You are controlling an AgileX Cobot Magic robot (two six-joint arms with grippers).
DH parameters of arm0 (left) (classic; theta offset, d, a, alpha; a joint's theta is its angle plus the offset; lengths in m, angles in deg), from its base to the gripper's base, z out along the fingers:
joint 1: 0 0.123 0 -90
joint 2: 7.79 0 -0.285 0
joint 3: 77.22 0 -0.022 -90
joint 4: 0 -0.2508 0 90
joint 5: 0 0 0.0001 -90
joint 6: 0 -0.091 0 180
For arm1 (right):
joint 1: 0 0.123 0 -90
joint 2: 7.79 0 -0.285 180
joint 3: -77.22 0 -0.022 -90
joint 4: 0 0.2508 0 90
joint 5: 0 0 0.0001 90
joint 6: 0 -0.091 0 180
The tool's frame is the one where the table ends.
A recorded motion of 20 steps. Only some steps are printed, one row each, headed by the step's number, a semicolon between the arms.
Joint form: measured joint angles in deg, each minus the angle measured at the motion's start. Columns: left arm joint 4, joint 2, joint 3, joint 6, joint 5, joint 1; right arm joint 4, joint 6, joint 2, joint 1, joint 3, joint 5.
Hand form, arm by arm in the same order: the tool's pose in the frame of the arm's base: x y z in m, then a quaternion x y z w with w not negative. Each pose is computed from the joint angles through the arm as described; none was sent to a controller.
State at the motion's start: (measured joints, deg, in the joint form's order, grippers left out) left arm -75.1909 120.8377 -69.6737 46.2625 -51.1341 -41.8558; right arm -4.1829 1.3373 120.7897 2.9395 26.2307 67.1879
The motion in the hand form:
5: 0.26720 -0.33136 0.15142 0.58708 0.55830 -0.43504 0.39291; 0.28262 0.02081 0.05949 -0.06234 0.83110 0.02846 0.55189
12: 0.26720 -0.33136 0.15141 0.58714 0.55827 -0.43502 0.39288; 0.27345 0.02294 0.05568 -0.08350 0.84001 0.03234 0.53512
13: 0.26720 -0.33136 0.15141 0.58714 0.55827 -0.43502 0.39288; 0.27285 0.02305 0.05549 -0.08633 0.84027 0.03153 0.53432
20: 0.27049 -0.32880 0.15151 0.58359 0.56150 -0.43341 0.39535; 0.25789 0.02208 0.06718 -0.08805 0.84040 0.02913 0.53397
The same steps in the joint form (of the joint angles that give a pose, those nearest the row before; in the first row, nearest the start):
5: 0.10 0.00 0.00 0.00 -0.11 0.00; -0.12 0.00 0.00 0.00 -0.42 -0.10
12: 0.09 0.00 0.00 0.00 -0.11 0.00; -1.93 1.08 0.00 0.00 -2.10 -0.69
13: 0.09 0.00 0.00 0.00 -0.11 0.00; -2.03 1.36 0.00 0.00 -2.21 -0.70
20: 0.21 0.00 0.00 0.00 -0.11 0.55; -1.90 1.71 -3.96 0.00 -5.98 -0.95

